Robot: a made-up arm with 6 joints. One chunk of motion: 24 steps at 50 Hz.
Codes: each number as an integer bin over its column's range. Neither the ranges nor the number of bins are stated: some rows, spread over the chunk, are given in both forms.
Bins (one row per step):
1: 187 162 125 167 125 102
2: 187 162 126 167 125 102
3: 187 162 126 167 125 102
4: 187 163 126 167 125 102
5: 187 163 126 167 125 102
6: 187 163 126 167 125 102
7: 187 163 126 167 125 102
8: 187 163 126 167 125 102
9: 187 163 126 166 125 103
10: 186 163 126 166 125 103
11: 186 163 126 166 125 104
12: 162 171 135 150 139 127
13: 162 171 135 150 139 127
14: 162 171 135 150 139 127
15: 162 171 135 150 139 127
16: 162 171 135 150 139 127
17: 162 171 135 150 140 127
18: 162 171 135 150 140 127
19: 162 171 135 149 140 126
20: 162 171 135 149 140 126
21: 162 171 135 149 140 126
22: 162 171 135 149 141 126
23: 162 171 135 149 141 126
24: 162 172 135 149 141 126
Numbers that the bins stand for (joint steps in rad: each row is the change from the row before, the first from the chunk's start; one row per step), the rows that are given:
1: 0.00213 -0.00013 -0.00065 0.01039 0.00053 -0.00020
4: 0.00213 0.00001 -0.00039 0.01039 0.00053 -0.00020
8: 0.00213 0.00001 -0.00039 0.01039 0.00053 -0.00020
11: 0.00193 0.00001 -0.00039 0.01008 0.00053 0.00013
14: -0.00296 0.00114 0.00194 0.00506 0.00316 0.00392
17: -0.00296 0.00114 0.00194 0.00506 0.00335 0.00392
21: -0.00296 0.00114 0.00194 0.00475 0.00335 0.00375
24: -0.00296 0.00128 0.00194 0.00475 0.00354 0.00375
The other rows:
2: 0.00213 -0.00013 -0.00039 0.01039 0.00053 -0.00020
3: 0.00213 -0.00013 -0.00039 0.01039 0.00053 -0.00020
5: 0.00213 0.00001 -0.00039 0.01039 0.00053 -0.00020
6: 0.00213 0.00001 -0.00039 0.01039 0.00053 -0.00020
7: 0.00213 0.00001 -0.00039 0.01039 0.00053 -0.00020
9: 0.00213 0.00001 -0.00039 0.01008 0.00053 -0.00004
10: 0.00193 0.00001 -0.00039 0.01008 0.00053 -0.00004
12: -0.00296 0.00114 0.00194 0.00506 0.00316 0.00392
13: -0.00296 0.00114 0.00194 0.00506 0.00316 0.00392
15: -0.00296 0.00114 0.00194 0.00506 0.00316 0.00392
16: -0.00296 0.00114 0.00194 0.00506 0.00316 0.00392
18: -0.00296 0.00114 0.00194 0.00506 0.00335 0.00392
19: -0.00296 0.00114 0.00194 0.00475 0.00335 0.00375
20: -0.00296 0.00114 0.00194 0.00475 0.00335 0.00375
22: -0.00296 0.00114 0.00194 0.00475 0.00354 0.00375
23: -0.00296 0.00114 0.00194 0.00475 0.00354 0.00375

